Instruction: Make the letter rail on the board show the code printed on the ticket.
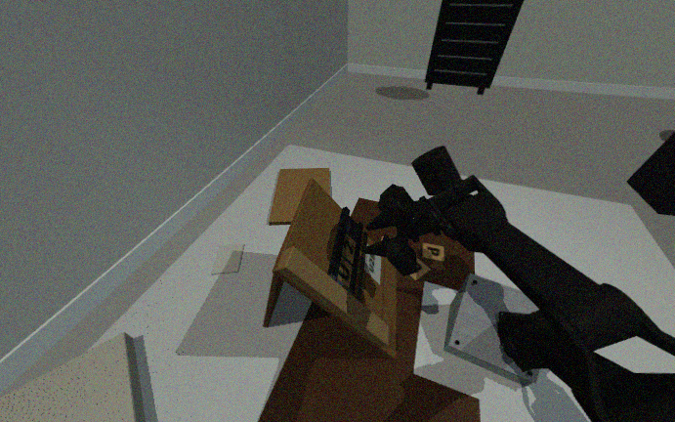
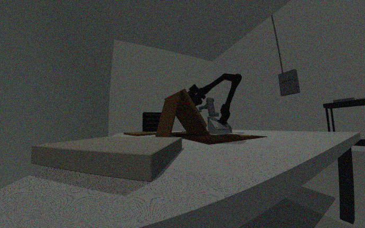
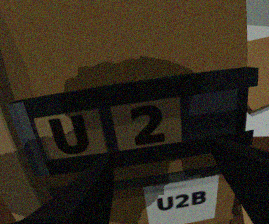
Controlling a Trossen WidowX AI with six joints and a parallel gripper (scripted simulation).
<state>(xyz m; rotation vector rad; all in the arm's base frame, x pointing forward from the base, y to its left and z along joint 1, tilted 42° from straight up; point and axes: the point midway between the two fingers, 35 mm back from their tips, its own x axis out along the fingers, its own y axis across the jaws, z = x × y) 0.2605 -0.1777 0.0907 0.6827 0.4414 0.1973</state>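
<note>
My gripper tip is 20 mm past the white ticket, 30 mm to the left of it and 110 mm above it. Also, from my gripper tip: brown mat 120 mm behind, 50 mm to the left, 200 mm below; flat tan panel 260 mm ahead, 340 mm to the right, 190 mm below.
</note>
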